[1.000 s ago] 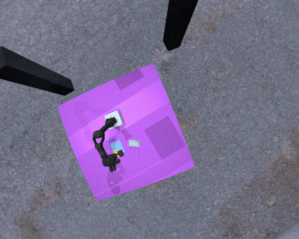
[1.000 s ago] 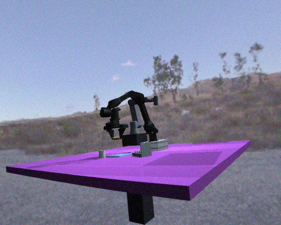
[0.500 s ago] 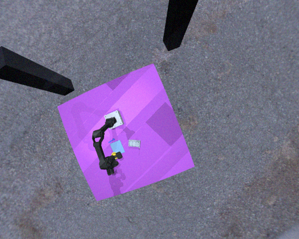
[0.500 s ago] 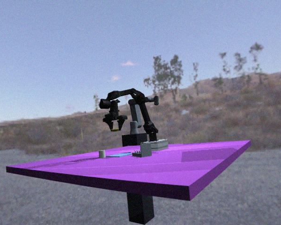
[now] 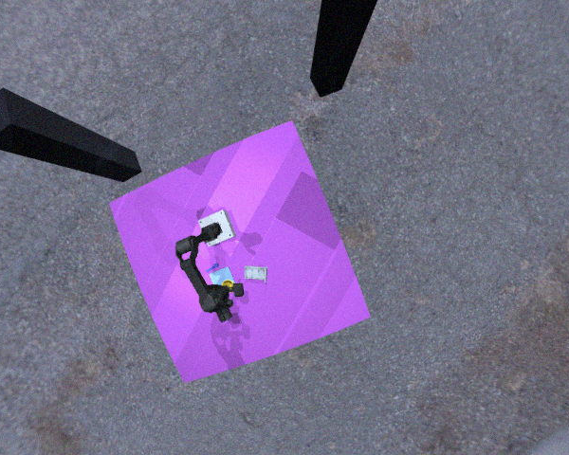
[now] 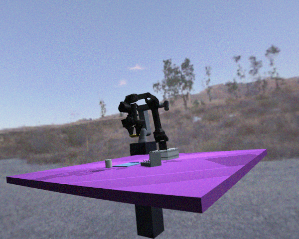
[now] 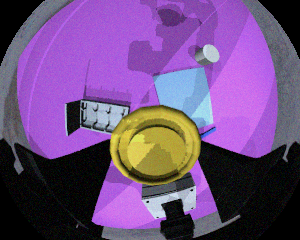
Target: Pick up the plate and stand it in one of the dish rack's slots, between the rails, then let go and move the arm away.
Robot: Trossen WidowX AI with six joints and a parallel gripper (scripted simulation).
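Right now the grey dish rack is 16 cm below my gripper tip, 12 cm to the left of it and 2 cm ahead of it. Also, from my gripper tip: light-blue mat 18 cm below, 9 cm to the right, 1 cm behind; then yellow plate 1 cm above.
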